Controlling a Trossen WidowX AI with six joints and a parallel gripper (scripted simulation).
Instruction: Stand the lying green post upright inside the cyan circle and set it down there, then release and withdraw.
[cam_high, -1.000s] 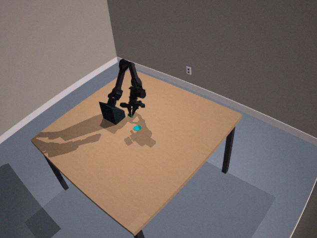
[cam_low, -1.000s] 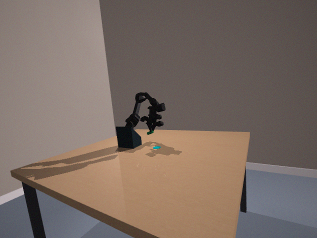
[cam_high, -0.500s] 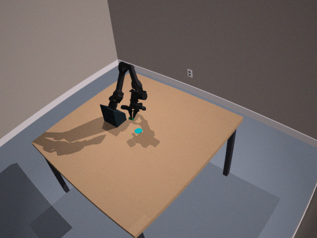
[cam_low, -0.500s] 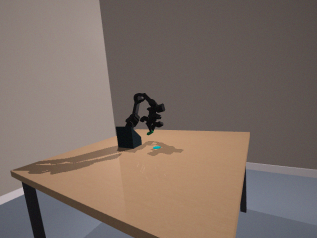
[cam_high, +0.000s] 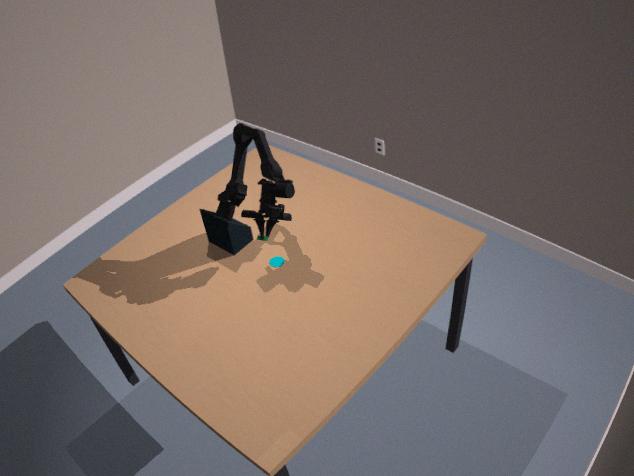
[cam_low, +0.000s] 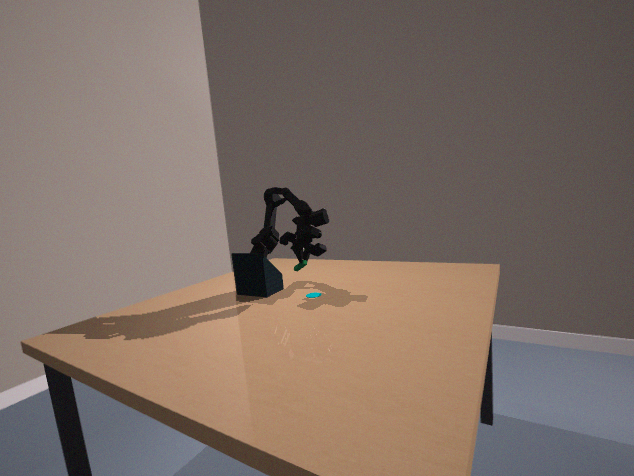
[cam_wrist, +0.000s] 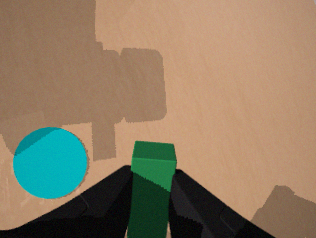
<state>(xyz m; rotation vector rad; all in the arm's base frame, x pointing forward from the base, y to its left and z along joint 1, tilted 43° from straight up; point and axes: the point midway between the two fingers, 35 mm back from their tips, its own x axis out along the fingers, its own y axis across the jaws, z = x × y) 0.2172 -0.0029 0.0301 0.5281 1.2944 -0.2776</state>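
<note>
My gripper tip is 20 mm past the green post, 10 mm to the right of it and 10 mm above it. Also, from my gripper tip: cyan circle: 20 mm ahead, 20 mm to the left, 130 mm below.
</note>
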